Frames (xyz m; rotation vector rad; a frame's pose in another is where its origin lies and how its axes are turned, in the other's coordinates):
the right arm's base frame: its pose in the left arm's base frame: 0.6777 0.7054 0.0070 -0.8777 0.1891 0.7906
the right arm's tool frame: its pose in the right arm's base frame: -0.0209 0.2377 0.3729 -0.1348 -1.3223 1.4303
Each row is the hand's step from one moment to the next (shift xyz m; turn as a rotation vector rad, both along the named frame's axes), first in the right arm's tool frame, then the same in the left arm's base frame.
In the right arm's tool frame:
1: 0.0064 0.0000 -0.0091 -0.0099 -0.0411 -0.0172
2: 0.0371 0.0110 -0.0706 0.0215 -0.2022 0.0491
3: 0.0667 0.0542 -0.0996 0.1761 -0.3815 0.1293
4: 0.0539 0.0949 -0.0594 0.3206 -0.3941 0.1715
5: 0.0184 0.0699 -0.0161 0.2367 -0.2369 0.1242
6: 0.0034 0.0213 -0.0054 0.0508 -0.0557 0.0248
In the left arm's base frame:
1: -0.0044 0.0063 -0.0080 0.0310 0.0335 -0.0020
2: -0.0284 0.0340 -0.0672 0.0749 0.1545 0.1194
3: -0.0715 0.0246 -0.1077 0.0200 0.3475 0.2686
4: -0.0856 -0.0279 -0.0856 -0.1036 0.4160 0.3221
5: -0.0482 -0.0407 -0.0387 -0.1028 0.2651 0.2162
6: -0.0127 -0.0133 -0.0124 -0.0194 0.0614 0.0464

